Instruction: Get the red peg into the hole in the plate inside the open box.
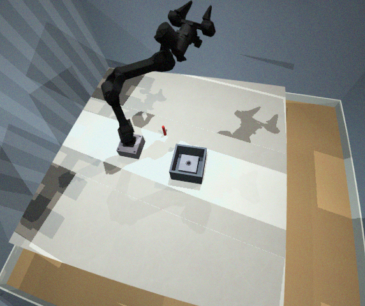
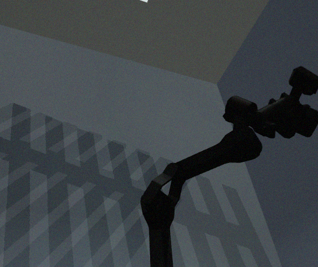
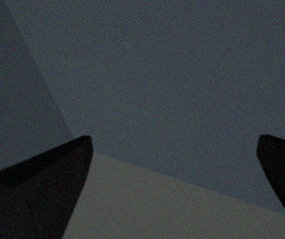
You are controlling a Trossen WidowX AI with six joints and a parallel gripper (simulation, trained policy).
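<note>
The red peg lies 19 cm behind my gripper tip, 20 cm to the right of it and 57 cm below it. The rest, counted from my gripper tip: grey plate (2 cm behind, 40 cm to the right, 57 cm below); then dark box (2 cm behind, 40 cm to the right, 59 cm below).
</note>
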